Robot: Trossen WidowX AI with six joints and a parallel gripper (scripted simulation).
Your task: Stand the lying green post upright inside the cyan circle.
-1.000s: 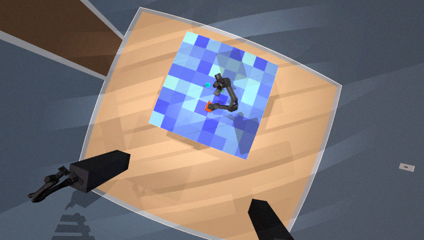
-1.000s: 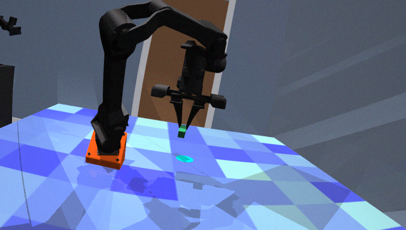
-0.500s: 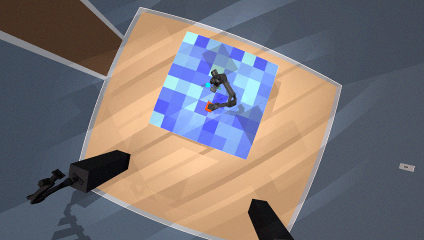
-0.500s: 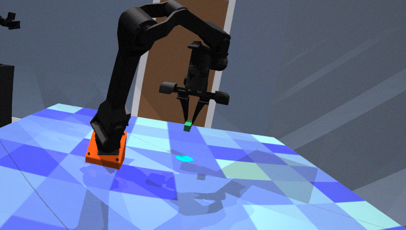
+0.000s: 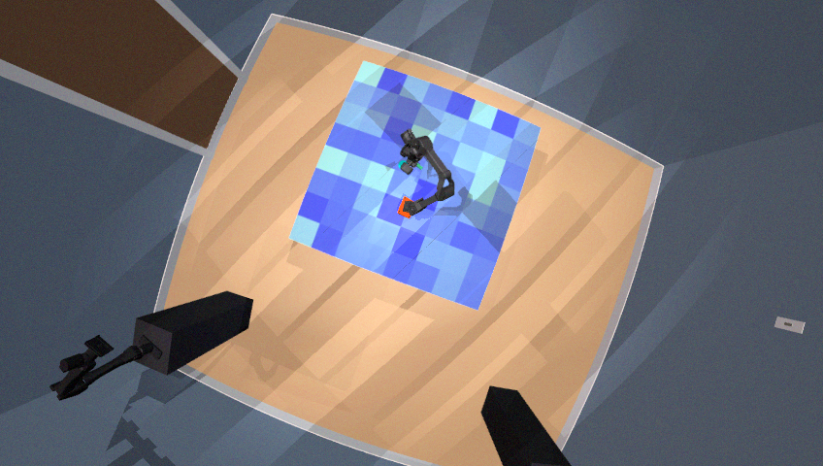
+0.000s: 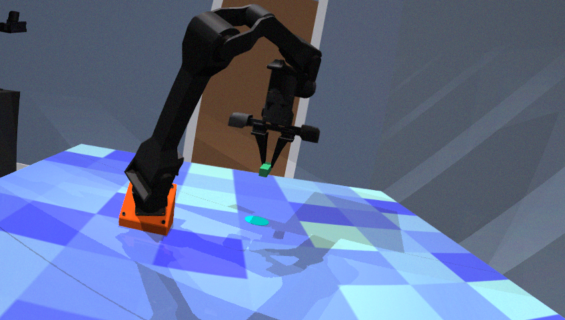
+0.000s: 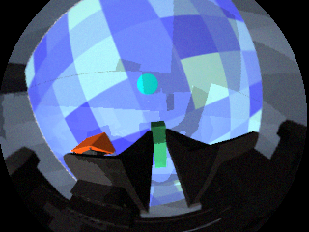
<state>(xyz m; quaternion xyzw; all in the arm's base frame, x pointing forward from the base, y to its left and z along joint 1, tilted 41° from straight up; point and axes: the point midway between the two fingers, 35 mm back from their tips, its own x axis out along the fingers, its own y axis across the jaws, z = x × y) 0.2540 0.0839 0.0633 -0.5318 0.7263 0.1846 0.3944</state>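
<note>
The cyan circle is 2 cm ahead of my gripper tip, 7 cm to the left of it and 15 cm below it. Round my gripper tip: green post: 1 cm behind, 2 cm to the right.
</note>
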